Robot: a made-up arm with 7 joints. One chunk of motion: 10 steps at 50 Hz.
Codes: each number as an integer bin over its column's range. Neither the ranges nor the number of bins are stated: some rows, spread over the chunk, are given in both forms.
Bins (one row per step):
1: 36 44 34 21 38 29
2: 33 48 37 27 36 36
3: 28 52 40 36 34 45
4: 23 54 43 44 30 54
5: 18 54 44 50 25 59
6: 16 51 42 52 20 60
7: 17 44 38 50 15 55
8: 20 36 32 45 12 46
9: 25 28 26 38 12 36
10: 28 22 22 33 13 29
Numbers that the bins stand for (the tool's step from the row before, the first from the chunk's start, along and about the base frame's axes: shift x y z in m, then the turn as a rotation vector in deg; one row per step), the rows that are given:
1: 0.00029 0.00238 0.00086 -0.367 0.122 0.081
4: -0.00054 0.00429 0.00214 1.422 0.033 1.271
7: -0.00092 0.00238 0.00143 1.889 -0.133 1.319
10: -0.00022 -0.00181 -0.00086 0.567 -0.156 0.081
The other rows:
2: 0.00010 0.00314 0.00129 0.100 0.100 0.414
3: -0.00022 0.00390 0.00171 0.800 0.078 0.843
5: -0.00086 0.00429 0.00229 1.889 -0.022 1.510
6: -0.00098 0.00371 0.00200 2.044 -0.078 1.557
8: -0.00073 0.00086 0.00057 1.500 -0.167 0.890
9: -0.00041 -0.00067 -0.00029 0.956 -0.167 0.414

